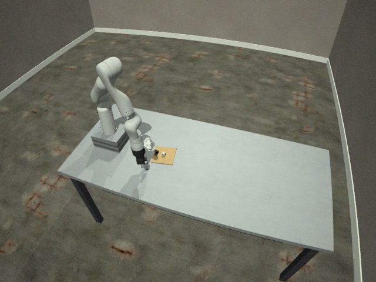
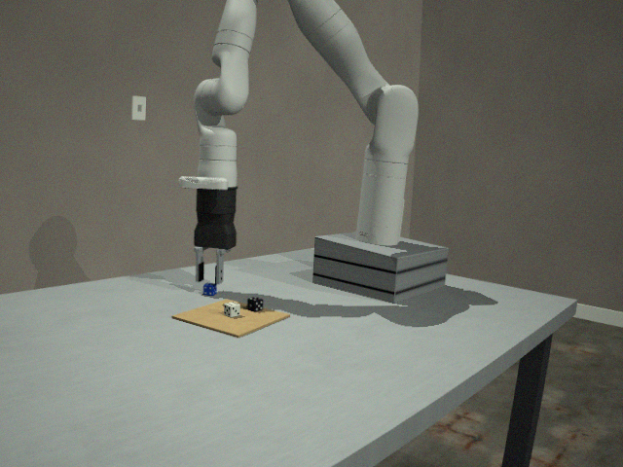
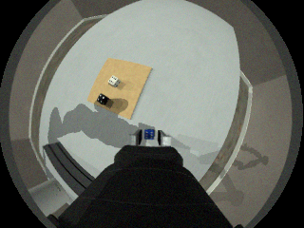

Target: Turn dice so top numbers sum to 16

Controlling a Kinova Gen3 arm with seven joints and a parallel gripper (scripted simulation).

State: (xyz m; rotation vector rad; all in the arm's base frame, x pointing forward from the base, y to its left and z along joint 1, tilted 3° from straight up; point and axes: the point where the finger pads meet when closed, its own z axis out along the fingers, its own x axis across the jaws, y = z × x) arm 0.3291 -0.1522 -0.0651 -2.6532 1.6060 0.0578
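Right now the blue die is 30 mm below my hand. Also, from my hand: tan mat: 60 mm ahead, 130 mm to the left, 40 mm below; white die: 60 mm ahead, 140 mm to the left, 30 mm below; black die: 10 mm ahead, 140 mm to the left, 30 mm below.
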